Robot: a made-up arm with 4 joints.
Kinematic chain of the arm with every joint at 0, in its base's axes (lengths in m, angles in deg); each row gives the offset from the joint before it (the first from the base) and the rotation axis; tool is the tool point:
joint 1: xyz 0 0 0.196 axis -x
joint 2: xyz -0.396 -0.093 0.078 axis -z
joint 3: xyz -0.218 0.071 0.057 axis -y
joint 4: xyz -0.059 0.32 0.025 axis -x
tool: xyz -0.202 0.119 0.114
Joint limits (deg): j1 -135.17..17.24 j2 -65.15..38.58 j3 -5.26..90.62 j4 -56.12..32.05
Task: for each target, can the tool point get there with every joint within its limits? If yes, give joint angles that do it. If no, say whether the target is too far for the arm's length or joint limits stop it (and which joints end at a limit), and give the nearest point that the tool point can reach.
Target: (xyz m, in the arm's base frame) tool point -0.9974 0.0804 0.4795
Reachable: yes | joints -70.73 -15.96 45.81 16.61
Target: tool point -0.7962 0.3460 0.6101
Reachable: yes | joints -35.82 8.96 17.58 23.95
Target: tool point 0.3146 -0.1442 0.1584
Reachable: no: joint limits stop it (at a limit: joint 1, joint 2, joint 3, joint 4) | nearest point -0.2655 -0.2720 0.6450 | short by 0.768 m
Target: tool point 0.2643 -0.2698 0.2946
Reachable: no: joint limits stop it (at a limit: joint 1, joint 2, joint 3, joint 4) | nearest point -0.2655 -0.2720 0.6450 | short by 0.635 m
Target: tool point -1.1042 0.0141 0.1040
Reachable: yes | joints -95.18 -49.87 49.99 19.76
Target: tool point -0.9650 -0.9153 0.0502
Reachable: no: too far | nearest point -0.9187 -0.4918 0.1177 | short by 0.431 m
